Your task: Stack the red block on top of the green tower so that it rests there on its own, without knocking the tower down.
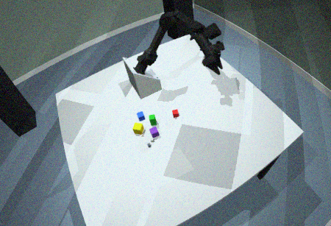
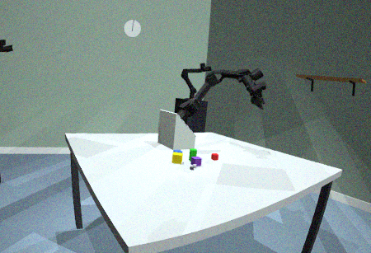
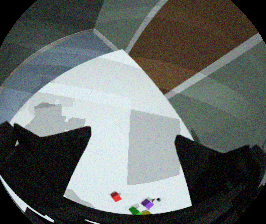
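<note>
Right now my gripper tip is 140 mm past the red block, 210 mm to the left of it and 300 mm above it. Also, from my gripper tip: purple block: 90 mm behind, 370 mm to the right, 300 mm below; blue block: 240 mm behind, 390 mm to the right, 300 mm below; small grey piece: 40 mm behind, 440 mm to the right, 310 mm below.
</note>
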